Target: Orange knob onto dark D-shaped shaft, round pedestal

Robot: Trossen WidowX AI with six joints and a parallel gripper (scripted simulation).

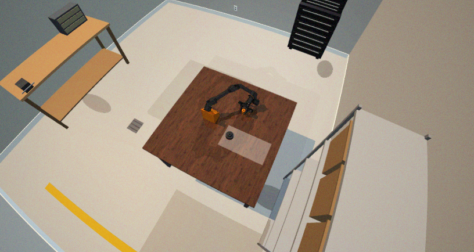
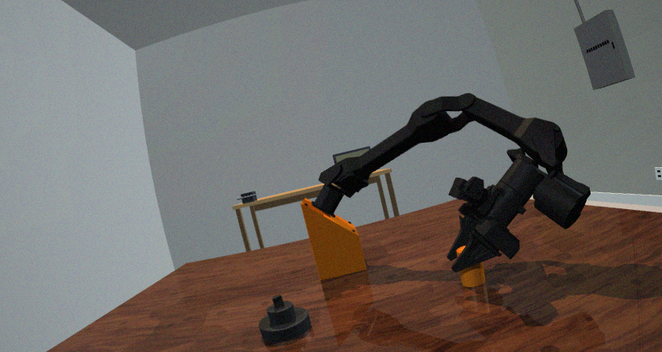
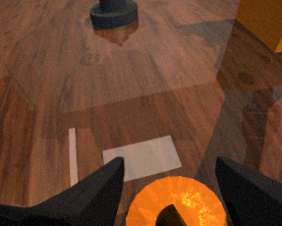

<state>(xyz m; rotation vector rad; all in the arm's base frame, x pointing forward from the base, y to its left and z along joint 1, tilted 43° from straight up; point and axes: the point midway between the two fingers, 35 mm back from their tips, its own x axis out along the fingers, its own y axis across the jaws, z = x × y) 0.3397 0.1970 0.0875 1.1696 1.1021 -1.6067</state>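
The orange knob lies 1 cm ahead of my gripper tip, 3 cm to the left of it and 1 cm below it. The rest, counted from my gripper tip: dark pedestal 2 cm behind, 29 cm to the right, 1 cm below.
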